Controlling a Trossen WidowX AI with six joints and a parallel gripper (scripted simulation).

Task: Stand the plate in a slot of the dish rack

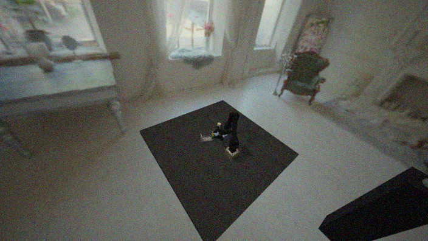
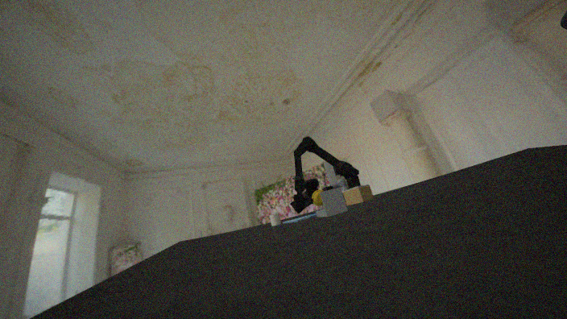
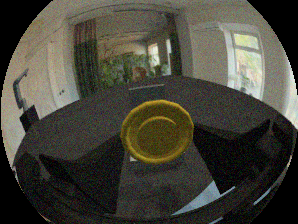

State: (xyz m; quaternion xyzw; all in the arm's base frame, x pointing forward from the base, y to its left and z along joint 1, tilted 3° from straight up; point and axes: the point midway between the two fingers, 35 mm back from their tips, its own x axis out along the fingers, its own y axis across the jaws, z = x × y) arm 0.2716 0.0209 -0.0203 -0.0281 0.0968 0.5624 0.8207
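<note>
The grey dish rack lies 2 cm ahead of my gripper tip, 6 cm to the left of it and 4 cm below it. From my gripper tip the other things lie so: blue spoon (8 cm behind, 16 cm to the right, 6 cm below); light blue pad (2 cm ahead, 13 cm to the right, 6 cm below); yellow plate (1 cm to the right).
</note>
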